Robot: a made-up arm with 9 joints. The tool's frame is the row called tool. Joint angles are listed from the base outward. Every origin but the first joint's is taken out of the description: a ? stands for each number. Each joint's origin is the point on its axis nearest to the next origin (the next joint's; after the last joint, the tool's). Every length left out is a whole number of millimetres.
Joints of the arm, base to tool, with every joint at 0 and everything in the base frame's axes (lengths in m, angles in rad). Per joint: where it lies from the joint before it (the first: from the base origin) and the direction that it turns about. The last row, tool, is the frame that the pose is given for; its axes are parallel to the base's.
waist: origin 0.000 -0.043 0.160 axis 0 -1 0
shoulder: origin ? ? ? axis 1 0 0
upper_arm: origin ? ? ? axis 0 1 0
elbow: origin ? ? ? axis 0 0 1
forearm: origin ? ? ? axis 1 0 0
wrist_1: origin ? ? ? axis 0 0 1
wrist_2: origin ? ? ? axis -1 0 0
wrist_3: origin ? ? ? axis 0 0 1
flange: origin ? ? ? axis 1 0 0
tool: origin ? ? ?
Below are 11 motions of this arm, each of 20 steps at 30 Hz.
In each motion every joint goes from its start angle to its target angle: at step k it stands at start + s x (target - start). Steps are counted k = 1, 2, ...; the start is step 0. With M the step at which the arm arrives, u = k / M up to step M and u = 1 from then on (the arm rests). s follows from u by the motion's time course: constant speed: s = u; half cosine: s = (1 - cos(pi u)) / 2; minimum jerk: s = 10 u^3 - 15 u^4 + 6 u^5.
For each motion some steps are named. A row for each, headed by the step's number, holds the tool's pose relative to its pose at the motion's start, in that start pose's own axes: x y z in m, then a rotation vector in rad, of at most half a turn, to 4 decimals.
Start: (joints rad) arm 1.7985 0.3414 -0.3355 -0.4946 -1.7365 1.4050 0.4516 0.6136 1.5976
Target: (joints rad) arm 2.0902 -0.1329 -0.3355 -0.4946 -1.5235 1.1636 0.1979 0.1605 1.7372
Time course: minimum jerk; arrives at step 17
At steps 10, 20:
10: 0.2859 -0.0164 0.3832 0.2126 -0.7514 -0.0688
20: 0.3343 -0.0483 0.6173 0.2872 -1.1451 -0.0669

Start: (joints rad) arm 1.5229 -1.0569 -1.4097 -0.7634 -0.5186 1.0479 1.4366 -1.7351 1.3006
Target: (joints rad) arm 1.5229 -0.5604 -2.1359 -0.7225 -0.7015 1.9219 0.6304 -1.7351 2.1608
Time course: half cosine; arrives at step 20
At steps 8, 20:
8: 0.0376 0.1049 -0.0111 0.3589 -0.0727 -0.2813
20: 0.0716 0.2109 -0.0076 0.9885 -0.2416 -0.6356

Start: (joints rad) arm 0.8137 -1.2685 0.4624 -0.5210 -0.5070 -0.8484 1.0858 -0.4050 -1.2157
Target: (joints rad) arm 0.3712 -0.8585 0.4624 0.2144 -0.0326 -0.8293 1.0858 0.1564 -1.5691
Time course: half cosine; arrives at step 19
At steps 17, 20:
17: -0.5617 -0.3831 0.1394 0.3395 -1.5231 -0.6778
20: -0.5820 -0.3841 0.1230 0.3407 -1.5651 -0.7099

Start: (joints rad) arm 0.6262 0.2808 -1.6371 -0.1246 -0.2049 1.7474 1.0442 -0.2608 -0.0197
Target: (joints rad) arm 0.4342 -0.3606 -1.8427 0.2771 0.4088 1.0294 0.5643 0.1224 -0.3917
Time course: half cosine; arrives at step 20
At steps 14, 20:
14: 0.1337 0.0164 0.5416 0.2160 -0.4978 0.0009
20: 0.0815 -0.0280 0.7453 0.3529 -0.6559 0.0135

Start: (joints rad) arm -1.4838 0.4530 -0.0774 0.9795 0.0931 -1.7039 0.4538 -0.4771 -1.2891
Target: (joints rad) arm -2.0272 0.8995 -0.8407 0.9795 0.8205 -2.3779 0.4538 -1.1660 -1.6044
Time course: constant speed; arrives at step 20
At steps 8, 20:
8: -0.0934 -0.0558 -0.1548 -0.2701 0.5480 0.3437
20: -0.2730 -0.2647 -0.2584 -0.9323 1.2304 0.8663

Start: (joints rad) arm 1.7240 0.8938 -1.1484 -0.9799 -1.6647 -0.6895 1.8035 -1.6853 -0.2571
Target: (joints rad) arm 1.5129 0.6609 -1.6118 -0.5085 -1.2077 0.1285 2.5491 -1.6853 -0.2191
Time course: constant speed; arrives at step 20
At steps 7, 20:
7: 0.0547 -0.0165 0.0855 0.1167 0.0678 -0.1195
20: 0.3377 -0.0928 0.1183 0.1259 0.1577 -0.7023

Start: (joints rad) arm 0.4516 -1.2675 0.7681 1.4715 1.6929 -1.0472 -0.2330 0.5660 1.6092
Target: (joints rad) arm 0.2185 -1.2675 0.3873 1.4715 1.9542 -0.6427 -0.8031 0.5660 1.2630
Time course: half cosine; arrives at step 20
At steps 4, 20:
4: -0.0123 0.0052 -0.0079 0.0047 0.0241 0.0135
20: -0.1597 0.0595 -0.0170 0.1000 0.1940 0.0877

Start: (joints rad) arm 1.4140 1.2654 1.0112 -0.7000 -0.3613 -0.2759 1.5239 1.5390 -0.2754
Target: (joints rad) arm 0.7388 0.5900 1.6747 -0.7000 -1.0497 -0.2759 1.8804 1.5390 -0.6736
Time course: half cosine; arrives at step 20
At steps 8, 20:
8: -0.3042 0.1483 -0.1476 -0.0277 0.4590 0.4840
20: -0.8506 -0.1806 -0.1543 -0.5489 0.9279 1.7138

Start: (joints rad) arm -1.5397 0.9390 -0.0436 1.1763 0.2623 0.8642 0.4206 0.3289 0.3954
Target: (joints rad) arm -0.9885 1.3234 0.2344 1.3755 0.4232 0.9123 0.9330 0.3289 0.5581
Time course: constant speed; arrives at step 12
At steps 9, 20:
9: 0.0011 0.2088 0.0139 -0.3224 -0.1890 0.5257
20: -0.0150 0.3093 0.0258 -0.3936 -0.2753 0.7072

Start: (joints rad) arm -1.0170 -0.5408 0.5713 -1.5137 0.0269 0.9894 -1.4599 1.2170 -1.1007
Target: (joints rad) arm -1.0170 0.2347 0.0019 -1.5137 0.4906 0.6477 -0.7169 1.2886 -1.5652
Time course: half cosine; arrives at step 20
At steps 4, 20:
4: 0.0330 -0.0035 0.0492 -0.0356 -0.0667 -0.0090
20: 0.3339 -0.4058 0.3677 -0.5799 -0.2779 -0.5662

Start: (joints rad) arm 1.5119 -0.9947 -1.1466 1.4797 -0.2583 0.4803 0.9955 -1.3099 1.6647
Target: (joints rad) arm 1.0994 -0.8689 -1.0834 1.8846 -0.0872 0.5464 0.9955 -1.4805 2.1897
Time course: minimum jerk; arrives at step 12
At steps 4, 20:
4: 0.0700 0.1018 0.0151 0.2585 -0.0988 0.0044
20: 0.2782 0.4196 0.2356 1.2266 -0.4504 0.1320

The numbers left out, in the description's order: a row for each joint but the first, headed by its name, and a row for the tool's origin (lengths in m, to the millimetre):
shoulder: -0.248 0.000 -0.064
upper_arm: 0.000 0.504 -0.081
elbow: 0.050 0.000 0.119
forearm: 0.043 -0.073 0.000
wrist_1: 0.000 -0.102 -0.158
wrist_2: 0.244 0.061 0.000
wrist_3: 0.000 0.278 -0.174
flange: 0.184 0.118 0.000
tool: 0.000 0.078 -0.104

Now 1 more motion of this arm.
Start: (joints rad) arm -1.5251 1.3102 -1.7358 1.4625 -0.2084 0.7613 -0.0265 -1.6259 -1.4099
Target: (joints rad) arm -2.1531 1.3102 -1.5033 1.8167 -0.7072 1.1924 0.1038 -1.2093 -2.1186
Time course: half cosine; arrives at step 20
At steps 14, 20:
14: -0.1210 0.2012 -0.1243 -0.7055 -1.1767 0.0110
20: -0.1574 0.2392 -0.1604 -0.7667 -1.4854 -0.0829

